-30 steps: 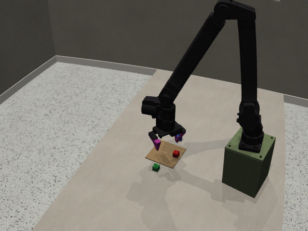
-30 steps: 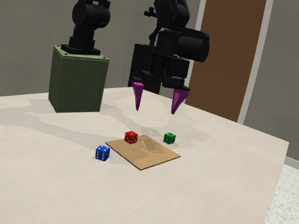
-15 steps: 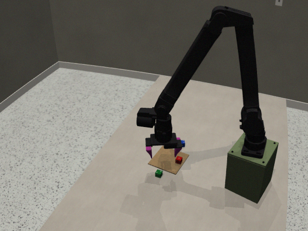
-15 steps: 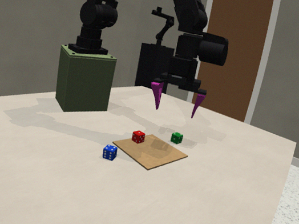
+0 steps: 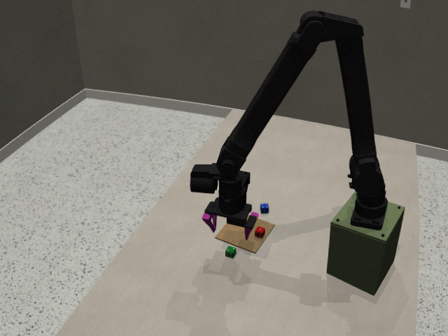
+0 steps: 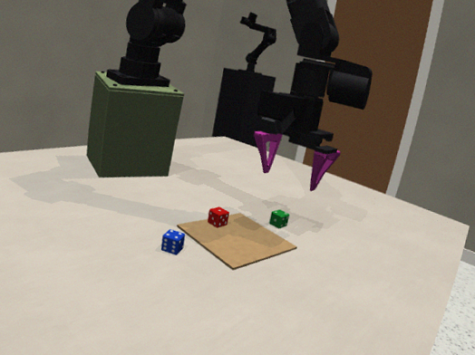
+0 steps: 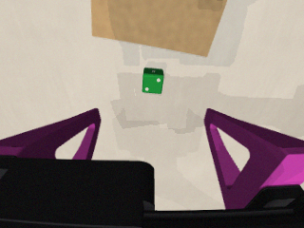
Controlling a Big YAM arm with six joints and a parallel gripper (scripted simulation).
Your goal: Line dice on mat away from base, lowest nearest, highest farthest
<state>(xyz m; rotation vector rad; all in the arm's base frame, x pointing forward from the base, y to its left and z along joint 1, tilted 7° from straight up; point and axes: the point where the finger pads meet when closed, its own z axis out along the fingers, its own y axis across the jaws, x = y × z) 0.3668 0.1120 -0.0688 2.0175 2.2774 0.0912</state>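
Now: hand 8 cm above the green die. Also, from my hand: blue die 1 cm behind, 23 cm to the right, 8 cm below; tan mat 11 cm to the right, 9 cm below; red die 5 cm behind, 11 cm to the right, 8 cm below.
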